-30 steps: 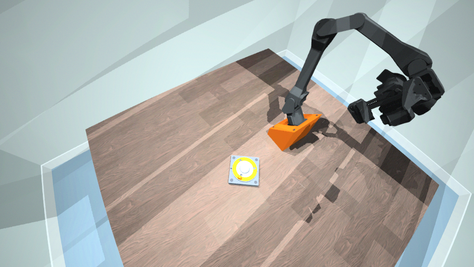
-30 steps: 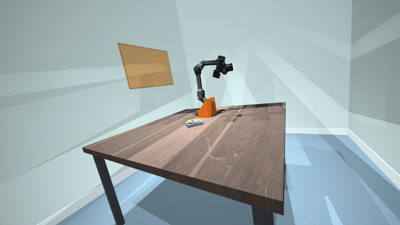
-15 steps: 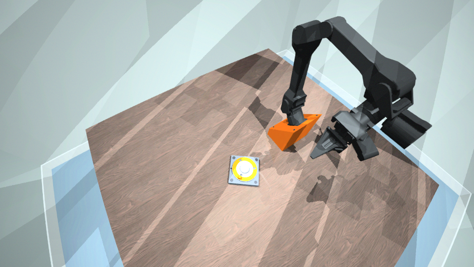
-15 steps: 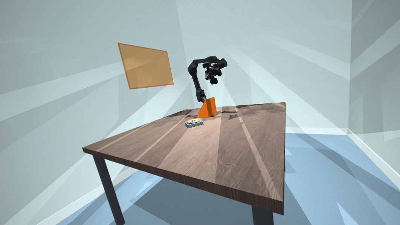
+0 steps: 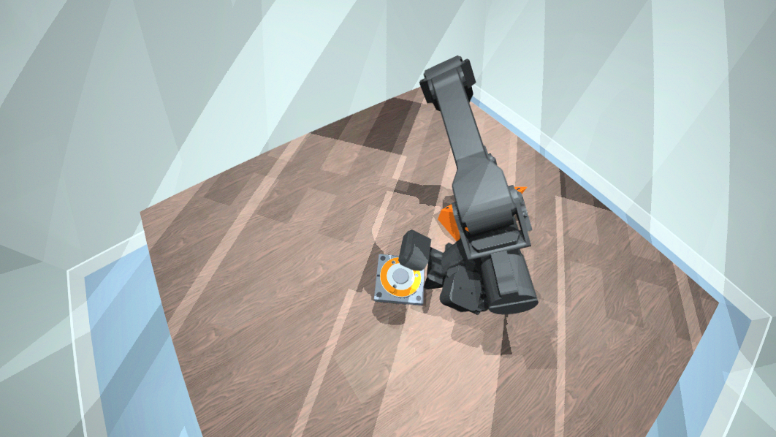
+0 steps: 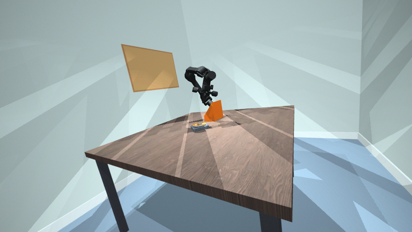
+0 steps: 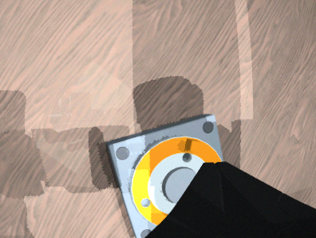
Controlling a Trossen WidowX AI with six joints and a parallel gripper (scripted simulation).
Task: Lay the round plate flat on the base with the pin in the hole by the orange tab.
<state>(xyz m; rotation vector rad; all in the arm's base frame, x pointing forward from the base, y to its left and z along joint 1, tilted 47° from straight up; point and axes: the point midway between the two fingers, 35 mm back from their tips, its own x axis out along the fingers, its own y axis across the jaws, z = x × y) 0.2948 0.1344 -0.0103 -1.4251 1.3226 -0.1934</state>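
Now: gripper tip 7 cm to the left of the round plate and 16 cm above it.
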